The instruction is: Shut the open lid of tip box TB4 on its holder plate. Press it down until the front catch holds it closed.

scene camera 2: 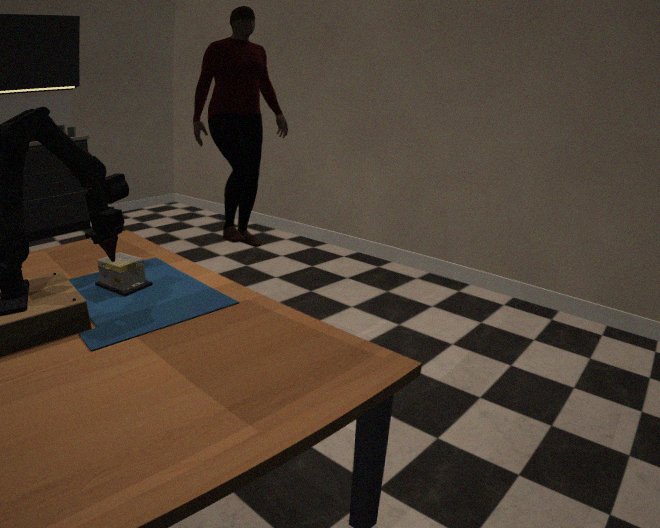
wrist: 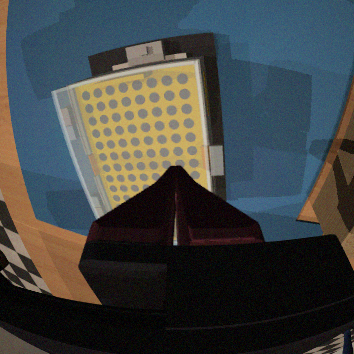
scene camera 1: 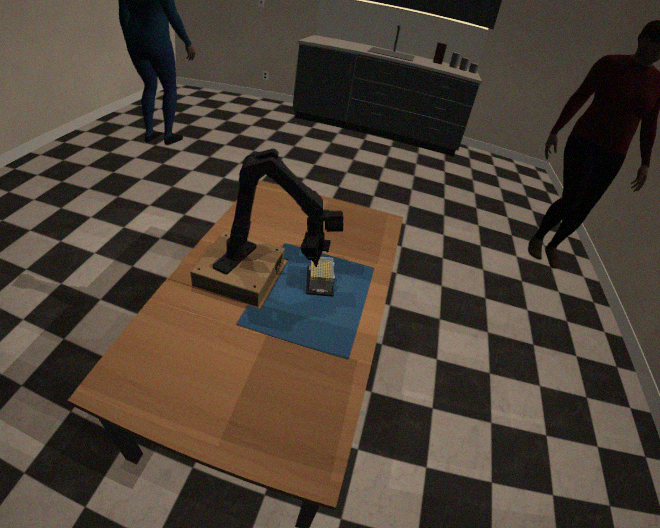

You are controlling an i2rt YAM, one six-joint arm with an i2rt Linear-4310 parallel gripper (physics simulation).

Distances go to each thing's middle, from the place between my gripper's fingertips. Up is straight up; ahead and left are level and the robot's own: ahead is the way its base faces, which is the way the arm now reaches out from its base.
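My gripper, as I see it, is 1 cm above the clear lid (wrist: 123,129), and it is also 2 cm short of the lid and 1 cm to the right of it.
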